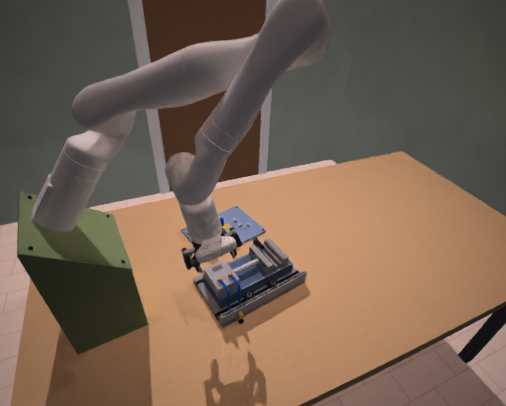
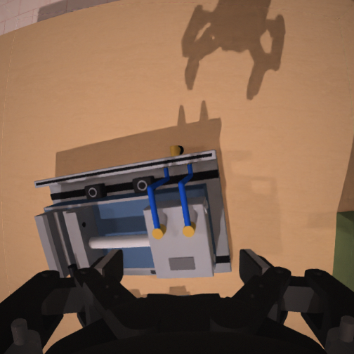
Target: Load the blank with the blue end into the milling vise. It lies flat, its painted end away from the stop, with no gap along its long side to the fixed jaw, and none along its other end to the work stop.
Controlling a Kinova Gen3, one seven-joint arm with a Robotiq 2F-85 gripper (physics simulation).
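The milling vise [image 1: 260,283] [image 2: 120,215] stands on the table, with a blue bed. Its outer jaw [image 1: 276,252] [image 2: 51,242] and the inner jaw [image 1: 263,260] [image 2: 79,240] on the rod side stand close together, and no blank shows between them. A dark piece, perhaps the work stop [image 1: 256,242], is at the jaws' rear end. A small blue end [image 1: 222,221] shows behind the arm on the tray; the rest of that piece is hidden. My gripper [image 1: 216,260] [image 2: 181,262] is open and empty, above the rear edge of the vise's grey block.
The blue tray [image 1: 254,229] lies behind the vise, partly hidden by the arm, with a yellow-marked piece [image 1: 226,226] and small pegs. Two blue hoses [image 1: 239,290] [image 2: 184,205] rise over the vise's grey block [image 1: 216,276] [image 2: 182,250]. The green pedestal [image 1: 85,295] [image 2: 345,250] stands left.
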